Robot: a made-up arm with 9 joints. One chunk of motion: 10 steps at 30 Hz.
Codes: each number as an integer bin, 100 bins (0 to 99) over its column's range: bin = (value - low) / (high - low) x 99, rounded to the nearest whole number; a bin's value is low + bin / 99 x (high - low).
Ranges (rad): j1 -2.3..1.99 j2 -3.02..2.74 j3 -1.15..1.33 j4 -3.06..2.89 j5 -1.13..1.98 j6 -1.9..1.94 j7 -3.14..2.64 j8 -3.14..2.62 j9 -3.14..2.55
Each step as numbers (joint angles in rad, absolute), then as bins.
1 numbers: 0.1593 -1.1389 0.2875 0.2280 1.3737 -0.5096 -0.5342 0.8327 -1.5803
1 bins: 57 32 57 55 80 36 45 68 27
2 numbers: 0.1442 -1.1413 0.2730 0.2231 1.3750 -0.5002 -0.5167 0.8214 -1.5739
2 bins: 56 32 57 55 80 36 45 68 27
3 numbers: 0.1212 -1.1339 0.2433 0.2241 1.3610 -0.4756 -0.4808 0.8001 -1.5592
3 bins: 56 32 56 55 79 37 46 68 28
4 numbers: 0.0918 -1.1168 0.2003 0.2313 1.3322 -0.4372 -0.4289 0.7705 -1.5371
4 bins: 55 33 54 55 78 38 46 67 28
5 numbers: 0.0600 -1.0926 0.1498 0.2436 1.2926 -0.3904 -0.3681 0.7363 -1.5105
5 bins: 54 33 52 55 77 39 47 67 28
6 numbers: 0.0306 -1.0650 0.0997 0.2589 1.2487 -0.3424 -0.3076 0.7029 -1.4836
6 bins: 54 34 50 55 76 40 49 66 29
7 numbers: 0.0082 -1.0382 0.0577 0.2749 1.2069 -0.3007 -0.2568 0.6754 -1.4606
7 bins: 53 34 48 55 74 41 49 66 29
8 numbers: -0.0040 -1.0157 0.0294 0.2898 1.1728 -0.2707 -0.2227 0.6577 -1.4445
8 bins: 53 34 47 56 73 42 50 65 29
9 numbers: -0.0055 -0.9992 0.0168 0.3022 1.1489 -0.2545 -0.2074 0.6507 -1.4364
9 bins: 53 35 47 56 73 42 50 65 30
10 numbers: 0.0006 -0.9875 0.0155 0.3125 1.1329 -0.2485 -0.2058 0.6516 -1.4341
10 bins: 53 35 47 56 72 43 50 65 30
